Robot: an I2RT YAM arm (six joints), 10 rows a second.
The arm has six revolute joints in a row. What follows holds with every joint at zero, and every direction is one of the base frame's. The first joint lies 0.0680 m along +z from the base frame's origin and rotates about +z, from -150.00 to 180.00 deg. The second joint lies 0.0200 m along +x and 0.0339 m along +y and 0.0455 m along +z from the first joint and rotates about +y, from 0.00 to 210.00 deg. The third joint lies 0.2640 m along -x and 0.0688 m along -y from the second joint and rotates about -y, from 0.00 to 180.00 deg. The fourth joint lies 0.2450 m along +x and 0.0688 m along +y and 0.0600 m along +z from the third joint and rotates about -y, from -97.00 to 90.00 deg. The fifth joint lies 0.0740 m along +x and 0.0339 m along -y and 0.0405 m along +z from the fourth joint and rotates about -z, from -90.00 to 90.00 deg. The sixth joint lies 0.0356 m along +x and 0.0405 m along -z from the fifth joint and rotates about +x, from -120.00 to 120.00 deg. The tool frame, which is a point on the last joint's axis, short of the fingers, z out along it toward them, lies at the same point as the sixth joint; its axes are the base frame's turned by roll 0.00, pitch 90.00 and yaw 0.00 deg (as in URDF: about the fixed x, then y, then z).
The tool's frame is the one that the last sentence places.
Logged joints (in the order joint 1, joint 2, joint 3, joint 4, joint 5, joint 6), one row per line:
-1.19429, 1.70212, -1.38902, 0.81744, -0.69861, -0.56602
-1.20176, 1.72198, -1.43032, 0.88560, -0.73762, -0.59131
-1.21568, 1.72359, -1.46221, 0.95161, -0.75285, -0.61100
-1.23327, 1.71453, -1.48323, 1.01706, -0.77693, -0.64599
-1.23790, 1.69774, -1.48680, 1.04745, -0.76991, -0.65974
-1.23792, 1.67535, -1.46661, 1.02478, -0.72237, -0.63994
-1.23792, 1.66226, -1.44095, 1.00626, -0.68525, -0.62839
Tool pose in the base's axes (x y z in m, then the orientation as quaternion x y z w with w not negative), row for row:
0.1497, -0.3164, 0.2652, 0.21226, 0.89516, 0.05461, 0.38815
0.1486, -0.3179, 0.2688, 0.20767, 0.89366, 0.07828, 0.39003
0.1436, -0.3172, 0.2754, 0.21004, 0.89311, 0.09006, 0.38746
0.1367, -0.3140, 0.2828, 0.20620, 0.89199, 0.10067, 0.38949
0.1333, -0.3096, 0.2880, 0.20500, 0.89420, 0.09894, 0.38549
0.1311, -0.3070, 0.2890, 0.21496, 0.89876, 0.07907, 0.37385
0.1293, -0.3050, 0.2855, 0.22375, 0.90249, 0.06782, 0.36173
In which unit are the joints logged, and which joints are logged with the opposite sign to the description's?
The joints are logged in radians. Opposite sign: joint 3, joint 4.
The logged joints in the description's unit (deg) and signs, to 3 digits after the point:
-68.428, 97.524, 79.585, -46.836, -40.027, -32.431
-68.856, 98.662, 81.951, -50.741, -42.263, -33.880
-69.653, 98.754, 83.778, -54.523, -43.135, -35.008
-70.661, 98.235, 84.983, -58.273, -44.515, -37.013
-70.926, 97.273, 85.187, -60.014, -44.113, -37.800
-70.928, 95.990, 84.031, -58.716, -41.389, -36.666
-70.928, 95.240, 82.560, -57.654, -39.262, -36.004

